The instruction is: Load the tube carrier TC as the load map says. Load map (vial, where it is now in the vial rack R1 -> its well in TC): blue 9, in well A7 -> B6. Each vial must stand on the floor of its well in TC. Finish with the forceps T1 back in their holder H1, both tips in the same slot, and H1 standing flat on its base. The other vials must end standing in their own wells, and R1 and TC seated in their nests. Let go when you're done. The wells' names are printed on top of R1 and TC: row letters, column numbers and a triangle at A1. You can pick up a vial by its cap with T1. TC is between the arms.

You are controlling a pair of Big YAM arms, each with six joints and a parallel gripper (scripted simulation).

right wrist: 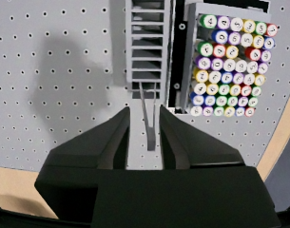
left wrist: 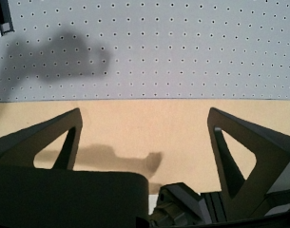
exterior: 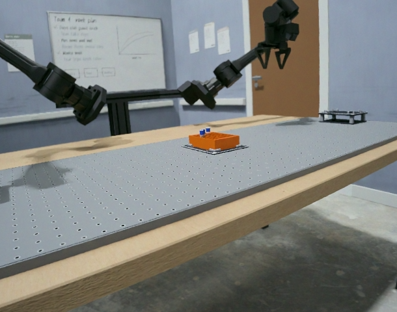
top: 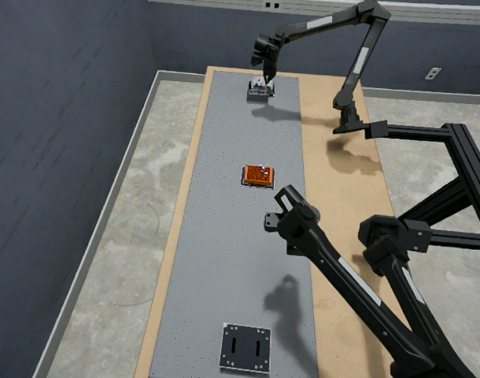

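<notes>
Right now my right hand is 110 mm above the grey holder H1 and 40 mm short of it. Also, from my right hand: orange tube carrier 560 mm to the left, 110 mm below, 50 mm ahead.
</notes>
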